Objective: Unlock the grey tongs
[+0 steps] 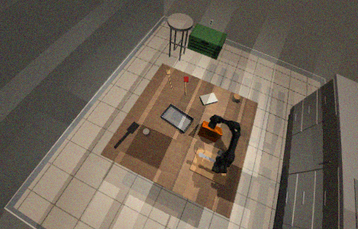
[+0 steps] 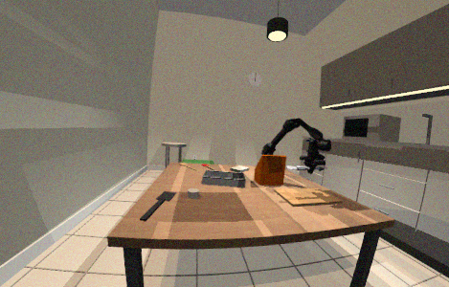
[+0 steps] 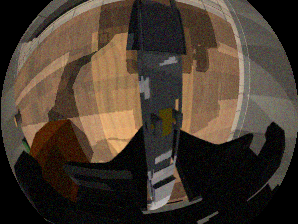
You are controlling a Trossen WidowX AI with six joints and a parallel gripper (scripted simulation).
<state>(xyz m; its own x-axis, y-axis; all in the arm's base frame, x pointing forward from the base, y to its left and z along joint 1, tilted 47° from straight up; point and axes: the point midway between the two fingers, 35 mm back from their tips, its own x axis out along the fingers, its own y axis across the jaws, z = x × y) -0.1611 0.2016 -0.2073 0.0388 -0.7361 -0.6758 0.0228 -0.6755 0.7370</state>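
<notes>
The small yellow piece lies 40 mm above my gripper tip and 30 mm behind it. The rest, counted from my gripper tip: white pad (690 mm to the right, 300 mm ahead, 140 mm below); then wooden board (150 mm below); then roasting tin (510 mm ahead, 280 mm to the right, 130 mm below).
</notes>
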